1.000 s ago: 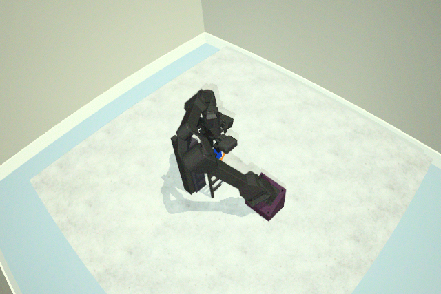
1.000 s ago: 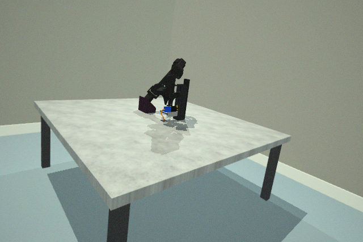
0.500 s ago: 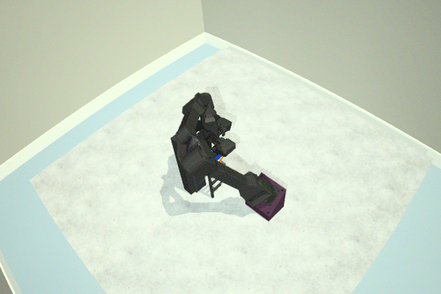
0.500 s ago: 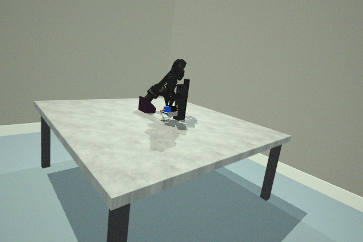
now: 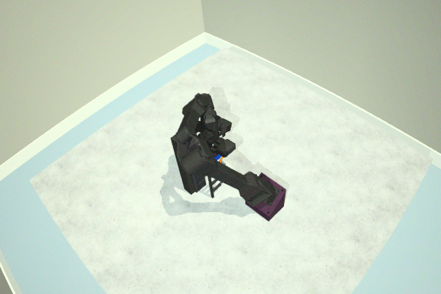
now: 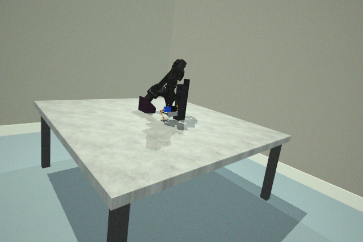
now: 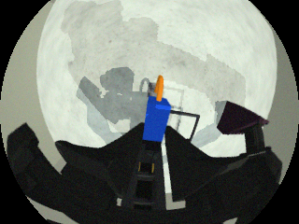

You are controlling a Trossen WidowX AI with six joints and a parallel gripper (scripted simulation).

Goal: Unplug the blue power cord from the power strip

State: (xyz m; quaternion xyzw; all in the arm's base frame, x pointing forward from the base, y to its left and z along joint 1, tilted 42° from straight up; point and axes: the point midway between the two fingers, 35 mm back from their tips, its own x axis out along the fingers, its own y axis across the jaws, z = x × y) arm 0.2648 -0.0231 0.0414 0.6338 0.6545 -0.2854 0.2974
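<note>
The blue plug lies 1 cm to the left of my gripper tip and 1 cm below it.
</note>
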